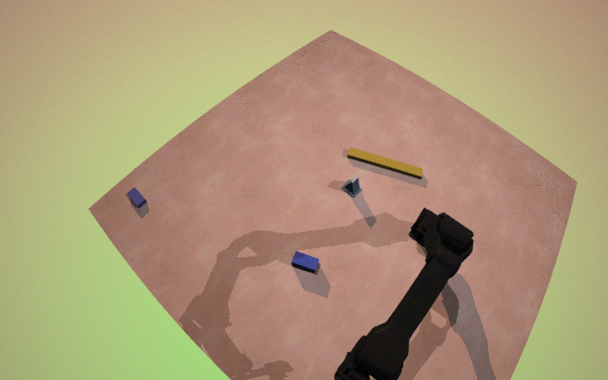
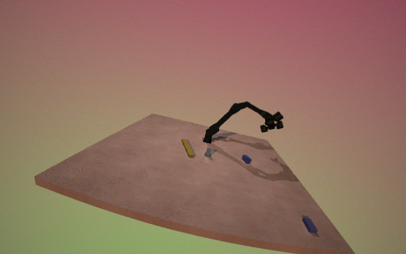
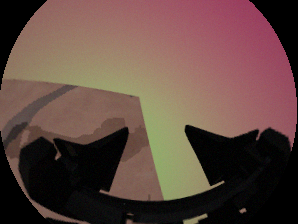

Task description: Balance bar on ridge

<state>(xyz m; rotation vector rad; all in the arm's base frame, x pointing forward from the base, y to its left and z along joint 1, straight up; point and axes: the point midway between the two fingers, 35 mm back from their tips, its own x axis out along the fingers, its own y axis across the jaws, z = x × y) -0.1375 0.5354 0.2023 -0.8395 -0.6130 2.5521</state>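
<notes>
The yellow bar lies 680 mm to the right of my gripper tip, 390 mm ahead of it and 180 mm below it.
</notes>
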